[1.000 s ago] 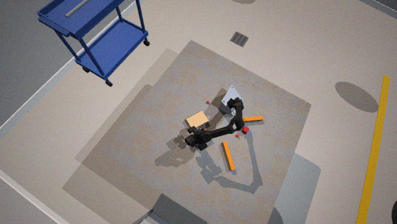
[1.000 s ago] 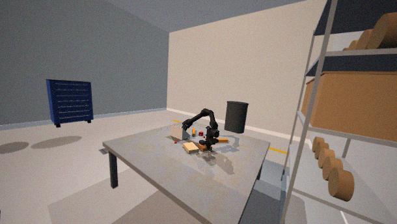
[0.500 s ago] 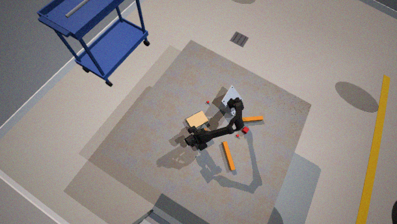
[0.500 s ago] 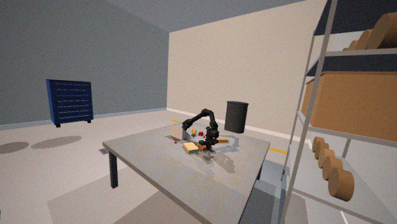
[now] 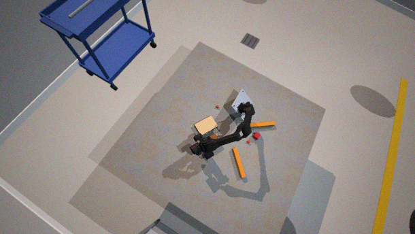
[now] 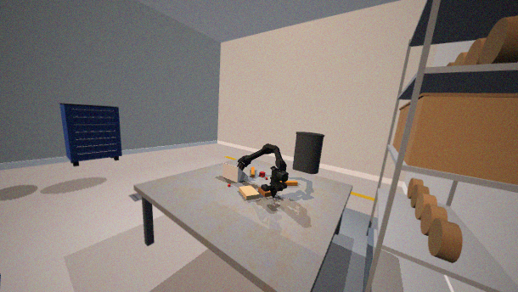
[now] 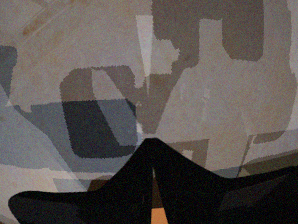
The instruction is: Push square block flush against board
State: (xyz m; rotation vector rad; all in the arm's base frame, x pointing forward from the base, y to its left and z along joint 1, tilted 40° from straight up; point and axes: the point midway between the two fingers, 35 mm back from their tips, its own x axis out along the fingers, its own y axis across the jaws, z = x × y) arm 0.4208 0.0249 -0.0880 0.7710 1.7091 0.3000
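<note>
My gripper tip is now 8 cm past the orange-brown square block, 3 cm to the right of it and 1 cm below it. From my gripper tip the other things lie so: pale wooden slab (16 cm behind, 9 cm to the right, 1 cm above).
</note>
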